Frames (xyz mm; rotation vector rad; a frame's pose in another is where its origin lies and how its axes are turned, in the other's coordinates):
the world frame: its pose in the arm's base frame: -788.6 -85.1 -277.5 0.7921 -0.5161 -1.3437
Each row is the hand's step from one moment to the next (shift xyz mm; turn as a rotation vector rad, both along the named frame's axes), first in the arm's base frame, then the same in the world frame.
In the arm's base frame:
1: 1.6 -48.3 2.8 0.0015 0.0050 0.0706
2: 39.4 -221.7 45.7 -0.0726 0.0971 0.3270
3: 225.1 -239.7 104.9 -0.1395 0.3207 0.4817
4: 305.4 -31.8 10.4 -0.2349 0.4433 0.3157
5: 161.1 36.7 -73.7 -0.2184 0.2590 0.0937
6: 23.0 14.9 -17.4 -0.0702 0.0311 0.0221
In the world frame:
1: 47.2 1.5 10.6 -0.0123 0.0545 0.0434
2: 218.8 52.8 46.0 -0.1436 0.2031 0.2444
3: 262.8 218.3 -48.8 -0.3911 0.2840 0.3475
4: 84.1 206.3 -211.5 -0.5097 0.1002 0.2855
5: 0.7 50.8 -173.7 -0.3023 -0.0631 0.1680
6: -8.6 2.4 -31.2 -0.0453 -0.0281 0.0595

